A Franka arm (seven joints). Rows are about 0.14 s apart.
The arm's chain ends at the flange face. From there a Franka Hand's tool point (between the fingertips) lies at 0.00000 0.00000 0.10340 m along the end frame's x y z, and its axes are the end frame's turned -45 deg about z.
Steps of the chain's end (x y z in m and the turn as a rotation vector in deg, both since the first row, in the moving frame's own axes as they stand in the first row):
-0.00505, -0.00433, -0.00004, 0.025, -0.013, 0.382
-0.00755, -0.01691, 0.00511, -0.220, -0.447, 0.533
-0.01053, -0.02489, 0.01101, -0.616, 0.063, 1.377
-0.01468, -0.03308, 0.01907, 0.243, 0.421, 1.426
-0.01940, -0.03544, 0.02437, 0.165, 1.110, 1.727
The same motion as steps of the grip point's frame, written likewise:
-0.00049, -0.00668, -0.00004, 0.027, 0.008, 0.382
0.00577, -0.01759, 0.00511, 0.161, -0.472, 0.533
0.00944, -0.02419, 0.01100, -0.480, -0.391, 1.377
0.01386, -0.03353, 0.01907, -0.126, 0.470, 1.426
0.01295, -0.03755, 0.02435, -0.668, 0.902, 1.727

